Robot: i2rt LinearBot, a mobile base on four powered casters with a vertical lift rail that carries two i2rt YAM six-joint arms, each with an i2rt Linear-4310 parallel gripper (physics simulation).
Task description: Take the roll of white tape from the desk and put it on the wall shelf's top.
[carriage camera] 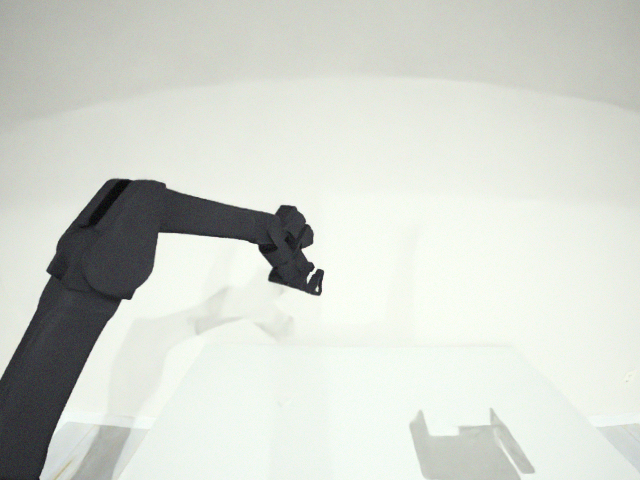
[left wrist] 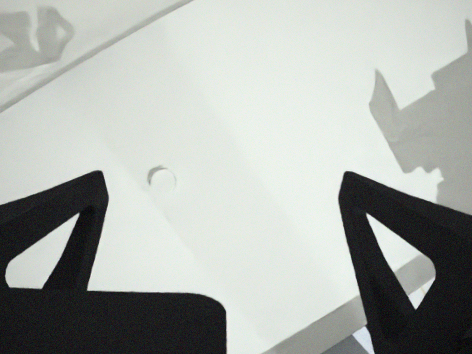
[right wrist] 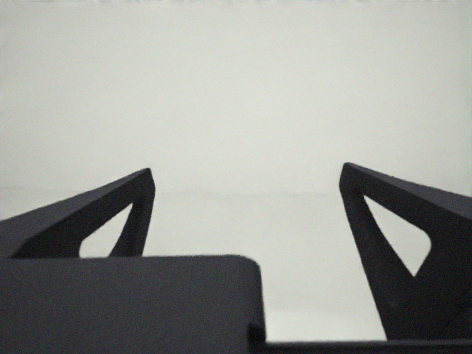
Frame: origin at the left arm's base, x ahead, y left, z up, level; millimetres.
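Where they show: left gripper, fingertip midpoint: [carriage camera: 305, 289] [left wrist: 223, 184]; right gripper, fingertip midpoint: [right wrist: 246, 176].
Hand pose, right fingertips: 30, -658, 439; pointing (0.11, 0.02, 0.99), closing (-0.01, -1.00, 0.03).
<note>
After its pixels a point has its place, as x, y, z.
The roll of white tape [carriage camera: 283, 402] {556, -182, -396} [left wrist: 164, 180] {578, -185, -396} stands out faintly from the white desk [carriage camera: 361, 382] {675, -477, -418} [left wrist: 280, 100] {605, -460, -418}; in the left wrist view it is a small pale round shape with a thin grey shadow at its upper left. My left gripper [carriage camera: 316, 282] [left wrist: 223, 184] {518, -271, 91} is open and empty, high above the desk. In the left wrist view the tape shows between its fingers' lines, nearer the left-hand finger, well below them. My right gripper [right wrist: 246, 176] {30, -658, 439} is open and empty, facing a plain pale wall. The wall shelf cannot be made out in any view.
A pale wall [carriage camera: 361, 258] {920, -478, 23} rises behind the desk. A grey shadow [carriage camera: 465, 454] {409, -767, -418} [left wrist: 425, 130] {401, -707, -418} of the robot lies on the desk, toward the right of the picture. The desk's edge [left wrist: 320, 330] {158, -300, -418} crosses the bottom right of the left wrist view, with floor beyond it.
</note>
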